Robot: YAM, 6 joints.
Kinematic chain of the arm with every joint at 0, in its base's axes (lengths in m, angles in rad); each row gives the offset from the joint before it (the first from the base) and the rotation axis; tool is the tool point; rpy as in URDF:
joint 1: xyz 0 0 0.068 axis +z
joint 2: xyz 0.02 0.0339 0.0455 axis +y
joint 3: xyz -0.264 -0.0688 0 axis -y
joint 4: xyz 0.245 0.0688 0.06 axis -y
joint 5: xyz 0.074 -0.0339 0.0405 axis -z
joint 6: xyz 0.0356 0 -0.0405 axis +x
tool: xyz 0 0 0 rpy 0 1.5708 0
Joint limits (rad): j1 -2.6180..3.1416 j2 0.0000..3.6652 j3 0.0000..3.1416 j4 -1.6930..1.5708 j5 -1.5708..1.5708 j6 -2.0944..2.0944
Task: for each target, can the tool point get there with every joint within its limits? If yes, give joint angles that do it. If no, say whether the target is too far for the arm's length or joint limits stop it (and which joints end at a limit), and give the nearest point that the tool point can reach.
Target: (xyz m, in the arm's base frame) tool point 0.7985 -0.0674 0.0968
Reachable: no: too far | nearest point 0.6434 -0.0543 0.1001 | short by 0.156 m
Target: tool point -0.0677 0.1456 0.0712
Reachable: yes | joints 1.9372 2.0230 0.6937 -1.2634 -0.3164 1.3575
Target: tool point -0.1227 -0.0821 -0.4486
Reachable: no: joint limits stop it (at a limit: joint 2) | nearest point -0.1379 -0.0923 -0.3708 | short by 0.080 m
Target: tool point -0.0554 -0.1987 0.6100
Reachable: yes | joints -1.8608 1.3907 1.6857 1.1237 -0.1061 0.0770
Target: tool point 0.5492 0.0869 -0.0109
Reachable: yes | joints 0.2016 2.8371 1.8982 0.5110 0.7735 -0.1315
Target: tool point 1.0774 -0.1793 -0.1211
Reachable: no: too far | nearest point 0.6228 -0.1036 -0.0203 | short by 0.472 m
